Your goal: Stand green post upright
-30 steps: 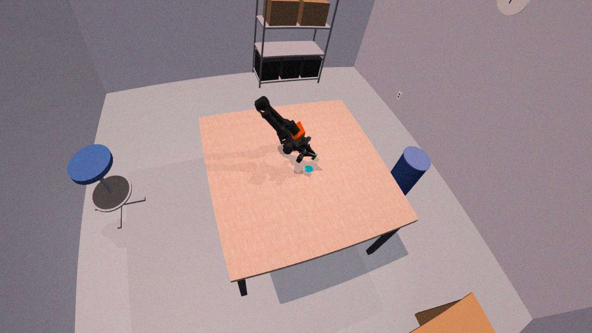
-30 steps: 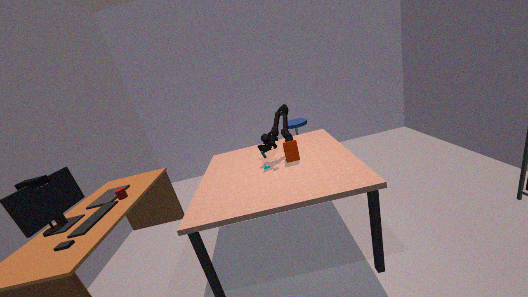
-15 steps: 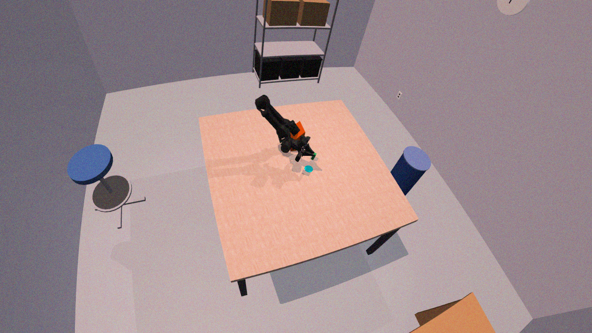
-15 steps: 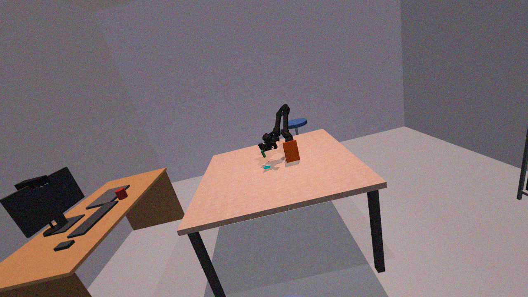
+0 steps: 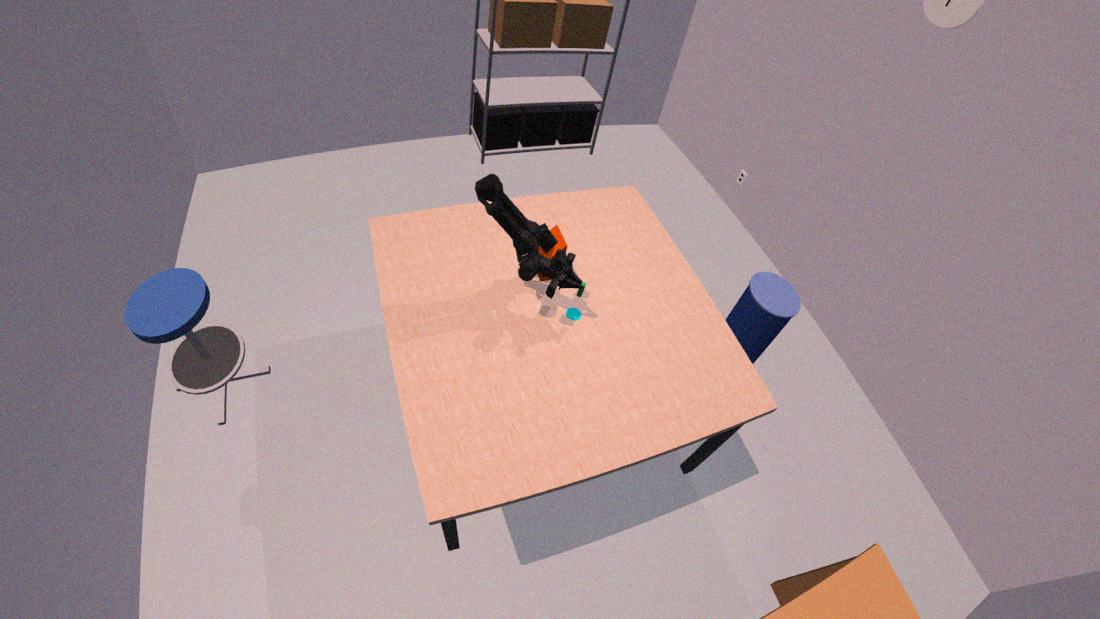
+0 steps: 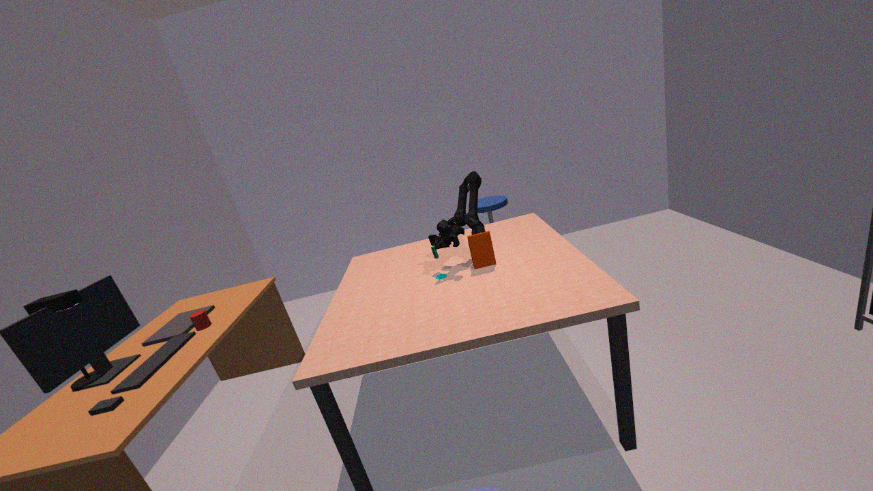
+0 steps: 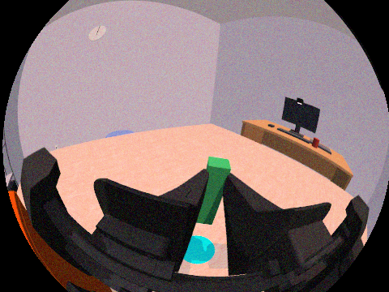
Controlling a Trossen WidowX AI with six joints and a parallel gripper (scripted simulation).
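My gripper tip is now 16 cm above the cyan circle. From my gripper tip the other things lie so: green post 2 cm below.
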